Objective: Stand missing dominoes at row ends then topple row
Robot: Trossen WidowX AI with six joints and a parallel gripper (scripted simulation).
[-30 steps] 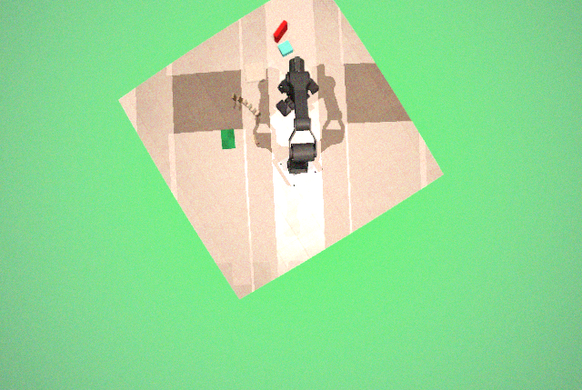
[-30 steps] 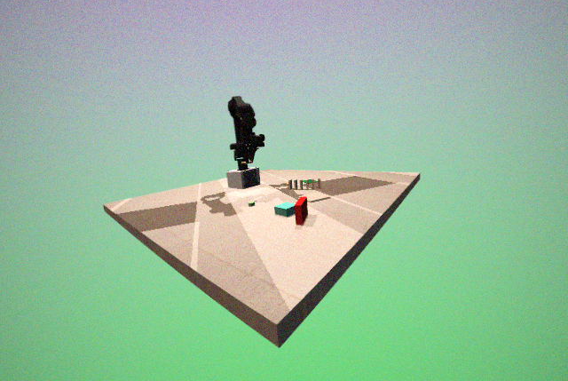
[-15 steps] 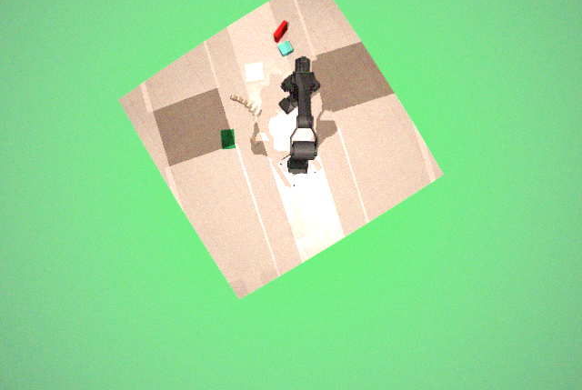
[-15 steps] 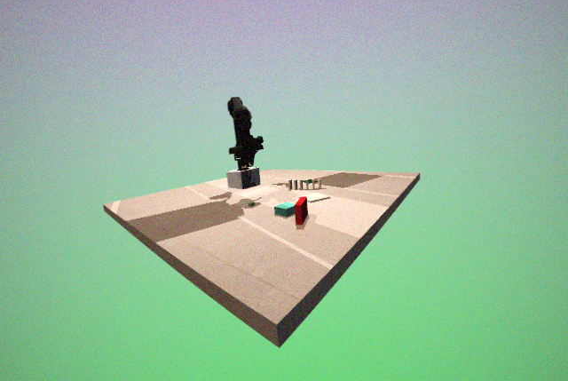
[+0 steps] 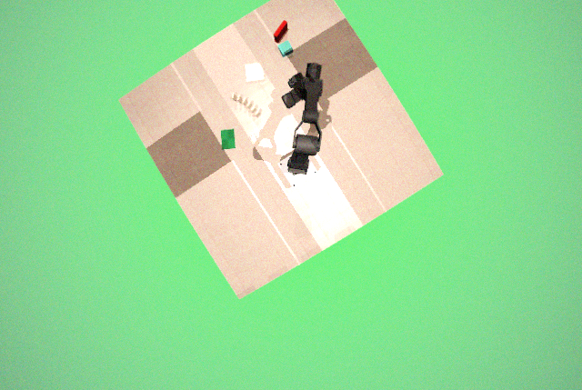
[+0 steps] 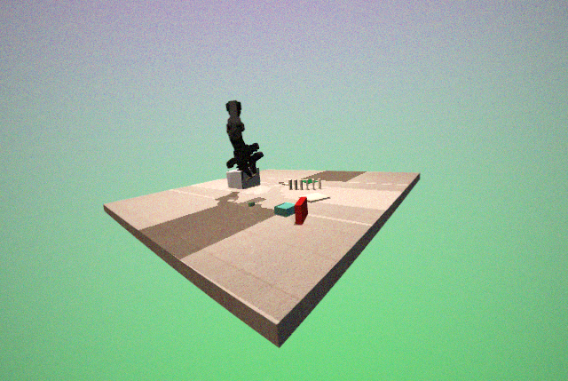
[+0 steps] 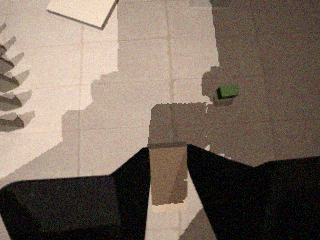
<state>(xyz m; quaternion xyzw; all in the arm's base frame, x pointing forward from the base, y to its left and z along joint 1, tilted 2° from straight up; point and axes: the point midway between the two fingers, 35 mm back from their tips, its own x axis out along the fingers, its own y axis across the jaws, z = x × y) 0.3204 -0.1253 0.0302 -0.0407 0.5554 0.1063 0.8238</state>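
My gripper tip is now 100 mm above the tiny green piece, 90 mm short of it and 70 mm to the left of it. Also, from my gripper tip: flat green patch (410 mm to the left, 100 mm below, 70 mm behind); teal block (270 mm ahead, 90 mm below, 40 mm to the right); red block (360 mm ahead, 80 mm below, 40 mm to the right).
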